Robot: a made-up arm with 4 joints. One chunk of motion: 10 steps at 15 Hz.
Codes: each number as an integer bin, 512 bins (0 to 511) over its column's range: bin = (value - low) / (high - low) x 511, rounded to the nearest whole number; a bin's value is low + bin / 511 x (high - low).
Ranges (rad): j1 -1.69..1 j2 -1.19..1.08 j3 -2.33..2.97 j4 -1..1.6
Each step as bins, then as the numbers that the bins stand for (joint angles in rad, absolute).
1 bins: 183 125 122 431
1 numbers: -0.7267 -0.6347 -1.0646 1.1930
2 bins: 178 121 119 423
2 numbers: -0.7530 -0.6525 -1.0958 1.1523
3 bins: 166 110 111 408
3 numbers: -0.8161 -0.7014 -1.1787 1.0759
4 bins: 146 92 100 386
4 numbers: -0.9214 -0.7813 -1.2928 0.9640
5 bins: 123 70 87 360
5 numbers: -1.0425 -0.8790 -1.4277 0.8317
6 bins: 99 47 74 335
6 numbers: -1.1688 -0.9812 -1.5625 0.7045
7 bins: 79 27 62 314
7 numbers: -1.2741 -1.0701 -1.6869 0.5977
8 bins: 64 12 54 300
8 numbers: -1.3531 -1.1367 -1.7699 0.5264
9 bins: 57 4 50 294
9 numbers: -1.3899 -1.1722 -1.8114 0.4959
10 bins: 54 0 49 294
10 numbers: -1.4057 -1.1900 -1.8218 0.4959
